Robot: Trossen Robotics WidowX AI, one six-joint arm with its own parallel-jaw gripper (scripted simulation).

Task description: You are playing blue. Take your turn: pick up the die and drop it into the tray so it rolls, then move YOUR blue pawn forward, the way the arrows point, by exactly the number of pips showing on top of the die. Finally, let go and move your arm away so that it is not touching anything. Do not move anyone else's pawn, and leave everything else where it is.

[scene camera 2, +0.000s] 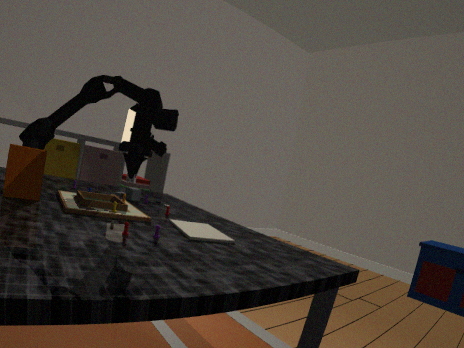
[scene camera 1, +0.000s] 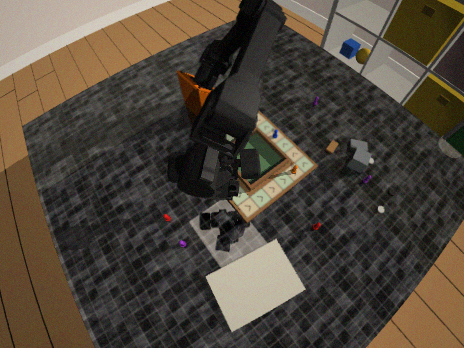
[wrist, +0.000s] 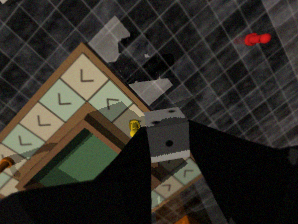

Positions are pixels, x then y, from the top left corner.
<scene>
my gripper: scene camera 2; scene camera 1 216, 182; wrist
same spot on my gripper: (wrist: 241, 174) = (scene camera 2: 138, 161)
</scene>
